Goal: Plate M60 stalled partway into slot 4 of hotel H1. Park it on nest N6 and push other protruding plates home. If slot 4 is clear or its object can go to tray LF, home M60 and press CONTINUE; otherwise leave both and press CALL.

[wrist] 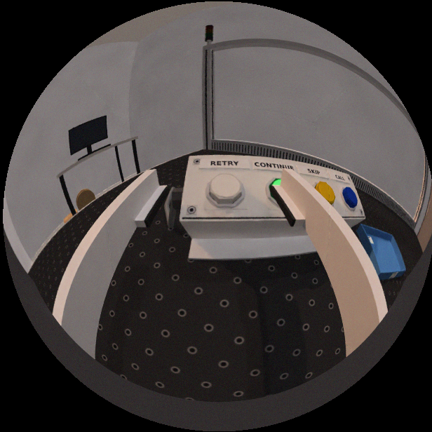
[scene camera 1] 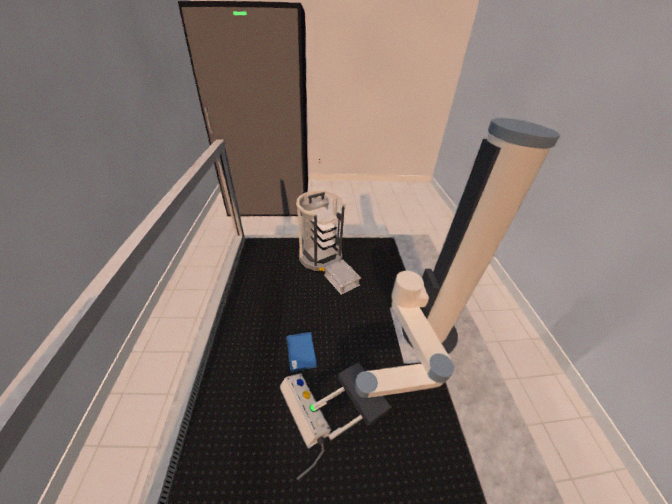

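The white button panel (scene camera 1: 295,409) (wrist: 205,227) carries RETRY, CONTINUE, SKIP and CALL buttons. The CONTINUE button (scene camera 1: 312,407) (wrist: 276,185) glows bright green, partly covered by the right finger in the wrist view. The CALL button (scene camera 1: 300,382) (wrist: 349,197) is blue. My gripper (scene camera 1: 321,422) (wrist: 219,176) is open and empty, one fingertip at the CONTINUE button and the other beyond the RETRY end. The round plate hotel (scene camera 1: 315,241) stands far back with several pale plates (scene camera 1: 326,227) in its slots; slot numbers and plate labels are unreadable. A blue tray (scene camera 1: 301,349) (wrist: 385,252) lies beside the panel's CALL end.
A pale, clear boxy holder (scene camera 1: 343,275) sits in front of the hotel. A cable (scene camera 1: 312,467) trails from the panel. The arm column (scene camera 1: 483,227) stands right; a railing (scene camera 1: 130,233) runs left. A stack light (wrist: 209,33) and a monitor (wrist: 88,134) show behind the panel.
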